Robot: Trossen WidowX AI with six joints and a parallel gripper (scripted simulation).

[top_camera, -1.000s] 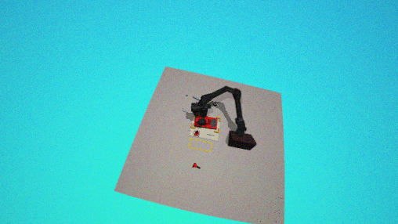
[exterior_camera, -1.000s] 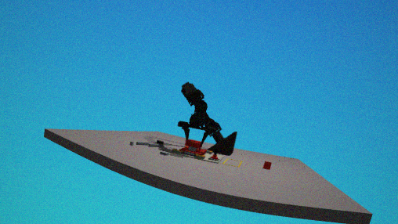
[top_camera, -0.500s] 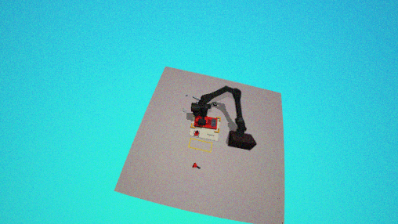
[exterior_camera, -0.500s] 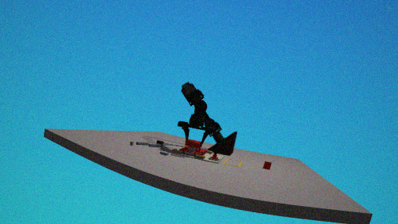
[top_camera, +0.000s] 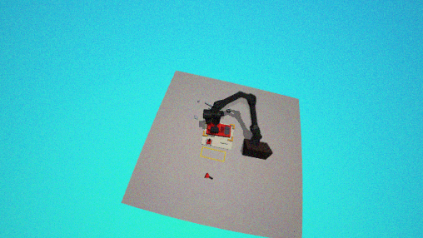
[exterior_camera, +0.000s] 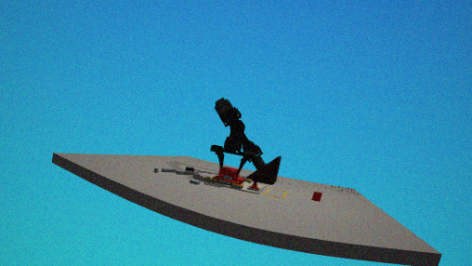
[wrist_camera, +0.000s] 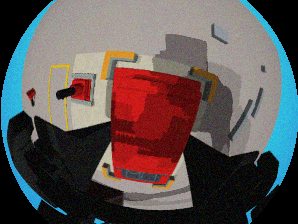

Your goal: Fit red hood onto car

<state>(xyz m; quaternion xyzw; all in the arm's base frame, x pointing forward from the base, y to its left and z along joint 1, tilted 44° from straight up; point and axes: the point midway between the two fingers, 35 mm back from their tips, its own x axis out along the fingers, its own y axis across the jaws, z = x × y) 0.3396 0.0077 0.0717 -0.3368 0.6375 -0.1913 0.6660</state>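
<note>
Right now my gripper tip is 10 mm below the red hood. Also, from my gripper tip: white jig 40 mm behind, 20 mm to the left, 40 mm below.
</note>
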